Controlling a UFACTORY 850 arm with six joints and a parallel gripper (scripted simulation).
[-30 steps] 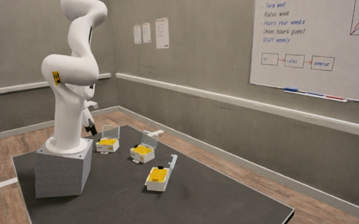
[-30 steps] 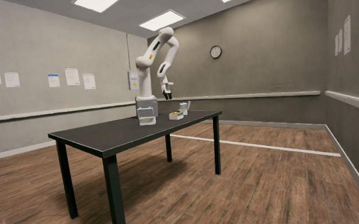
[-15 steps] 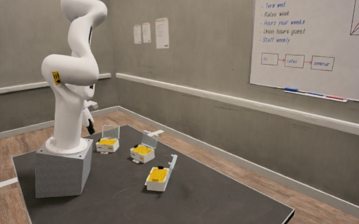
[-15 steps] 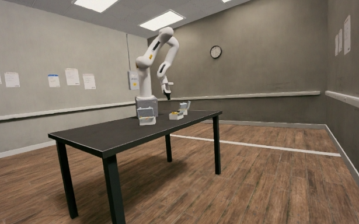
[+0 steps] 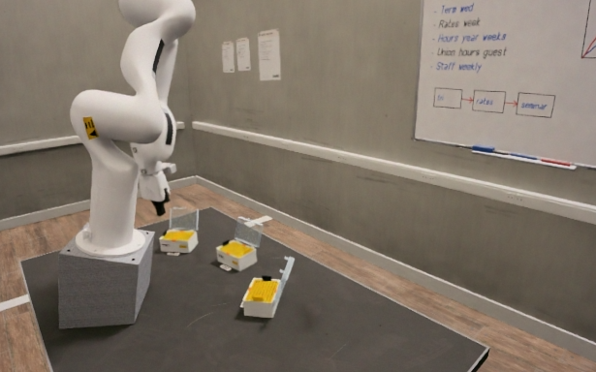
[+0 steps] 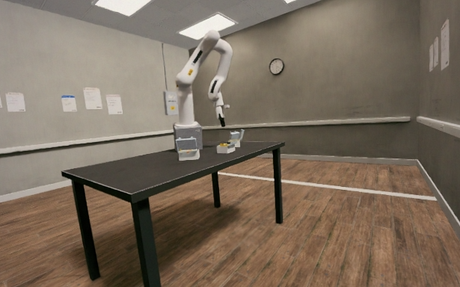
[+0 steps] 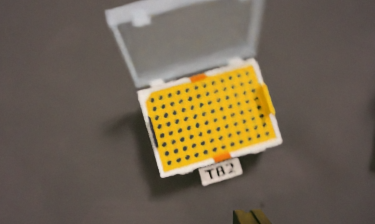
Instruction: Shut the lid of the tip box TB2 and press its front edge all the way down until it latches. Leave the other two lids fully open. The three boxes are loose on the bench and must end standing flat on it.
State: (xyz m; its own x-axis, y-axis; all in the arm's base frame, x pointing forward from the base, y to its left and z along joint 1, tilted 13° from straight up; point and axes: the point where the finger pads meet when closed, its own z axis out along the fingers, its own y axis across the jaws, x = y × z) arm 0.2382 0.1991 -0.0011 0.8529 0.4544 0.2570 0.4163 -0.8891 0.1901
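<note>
Right now the clear lid is 12 cm ahead of my hand, 10 cm below it and 8 cm to the left of it. The rest, counted from my hand: tip box lid: 24 cm ahead, 21 cm to the right, 10 cm below.
</note>
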